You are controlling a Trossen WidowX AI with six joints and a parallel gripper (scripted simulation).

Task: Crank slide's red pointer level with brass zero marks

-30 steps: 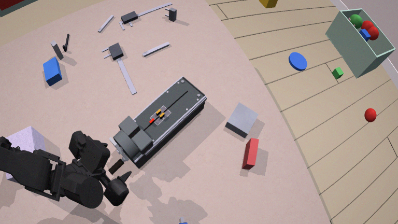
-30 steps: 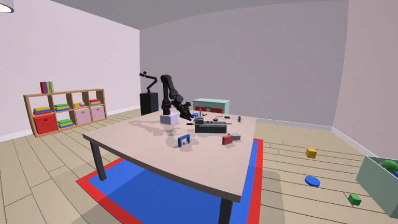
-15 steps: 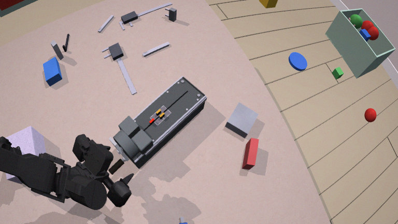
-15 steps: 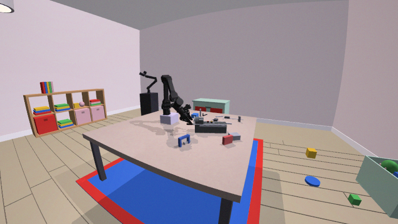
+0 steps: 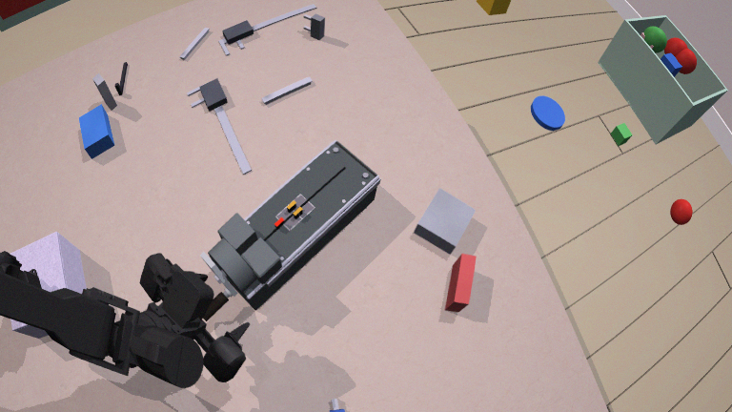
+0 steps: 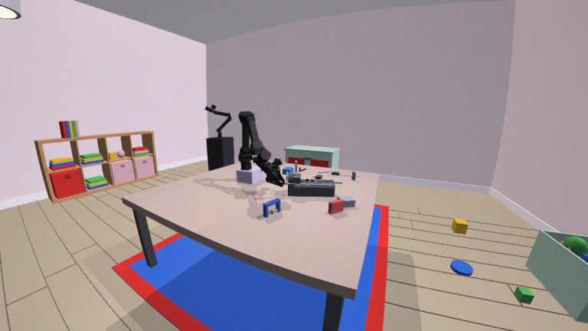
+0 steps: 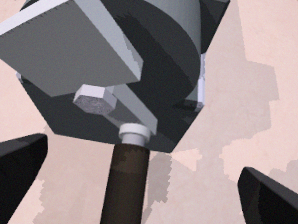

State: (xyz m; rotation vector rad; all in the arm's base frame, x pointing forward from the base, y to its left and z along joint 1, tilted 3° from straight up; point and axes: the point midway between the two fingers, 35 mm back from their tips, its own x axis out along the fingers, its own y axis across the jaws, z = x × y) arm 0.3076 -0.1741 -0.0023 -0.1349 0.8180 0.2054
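Now: the dark brown crank handle 20 mm behind my gripper tip. Also, from my gripper tip: red pointer 120 mm ahead, 50 mm to the left, 20 mm above; red block 310 mm ahead, 140 mm to the right, 40 mm below; grey block 350 mm ahead, 50 mm to the right, 50 mm below.
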